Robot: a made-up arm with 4 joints. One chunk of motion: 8 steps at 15 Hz.
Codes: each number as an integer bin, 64 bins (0 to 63) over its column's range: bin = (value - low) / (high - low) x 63, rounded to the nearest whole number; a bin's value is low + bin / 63 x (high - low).
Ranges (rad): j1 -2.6..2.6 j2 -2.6..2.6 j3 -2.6..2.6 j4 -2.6..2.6
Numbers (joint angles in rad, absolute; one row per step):
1: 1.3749 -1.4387 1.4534 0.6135
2: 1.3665 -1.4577 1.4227 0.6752
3: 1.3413 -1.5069 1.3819 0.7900
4: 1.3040 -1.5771 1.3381 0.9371
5: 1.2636 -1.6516 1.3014 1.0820
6: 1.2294 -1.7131 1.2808 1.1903
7: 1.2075 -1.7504 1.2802 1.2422
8: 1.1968 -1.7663 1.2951 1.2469
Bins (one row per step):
1: 48 14 49 39
2: 48 14 49 40
3: 48 13 48 41
4: 47 12 48 43
5: 47 11 47 45
6: 46 11 47 46
7: 46 10 47 47
8: 46 10 47 47

